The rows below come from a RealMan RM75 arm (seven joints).
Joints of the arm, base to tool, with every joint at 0 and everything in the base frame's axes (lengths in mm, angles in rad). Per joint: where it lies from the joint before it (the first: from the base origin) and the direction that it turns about. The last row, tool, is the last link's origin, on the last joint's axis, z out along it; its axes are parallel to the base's.
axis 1: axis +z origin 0 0 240.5
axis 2: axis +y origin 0 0 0
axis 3: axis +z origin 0 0 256
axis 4: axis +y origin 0 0 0
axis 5: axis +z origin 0 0 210
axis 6: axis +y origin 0 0 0
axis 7: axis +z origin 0 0 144
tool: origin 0 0 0
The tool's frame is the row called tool.
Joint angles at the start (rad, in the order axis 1, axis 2, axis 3, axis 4, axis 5, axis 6, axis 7):
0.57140 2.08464 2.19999 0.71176 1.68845 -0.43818 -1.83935
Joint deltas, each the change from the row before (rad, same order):
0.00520 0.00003 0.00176 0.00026 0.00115 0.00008 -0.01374
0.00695 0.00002 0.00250 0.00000 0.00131 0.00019 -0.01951
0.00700 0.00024 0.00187 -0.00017 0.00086 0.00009 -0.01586
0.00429 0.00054 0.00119 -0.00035 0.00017 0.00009 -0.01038
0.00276 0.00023 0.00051 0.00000 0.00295 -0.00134 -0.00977
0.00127 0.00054 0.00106 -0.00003 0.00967 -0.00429 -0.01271
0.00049 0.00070 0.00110 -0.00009 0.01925 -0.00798 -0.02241
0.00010 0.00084 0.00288 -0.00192 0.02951 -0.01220 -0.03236
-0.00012 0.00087 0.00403 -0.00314 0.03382 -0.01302 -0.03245
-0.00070 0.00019 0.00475 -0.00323 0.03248 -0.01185 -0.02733
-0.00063 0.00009 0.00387 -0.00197 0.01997 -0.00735 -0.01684
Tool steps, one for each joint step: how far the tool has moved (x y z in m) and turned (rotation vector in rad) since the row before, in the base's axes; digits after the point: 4 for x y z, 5 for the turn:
-0.0022 0.0015 0.0004 0.00089 -0.01128 0.00846
-0.0028 0.0020 0.0005 0.00103 -0.01626 0.01123
-0.0029 0.0019 0.0002 0.00044 -0.01323 0.01047
-0.0018 0.0011 -0.0001 -0.00021 -0.00866 0.00639
-0.0015 0.0008 0.0000 0.00014 -0.00584 0.00630
-0.0013 0.0004 0.0001 0.00139 -0.00119 0.00748
-0.0018 0.0002 0.0002 0.00298 -0.00061 0.01207
-0.0018 0.0000 0.0004 0.00519 0.00167 0.01547
-0.0015 -0.0001 0.0006 0.00749 0.00643 0.01440
-0.0008 -0.0002 0.0012 0.00930 0.00942 0.01104
-0.0003 -0.0002 0.0010 0.00683 0.00608 0.00617

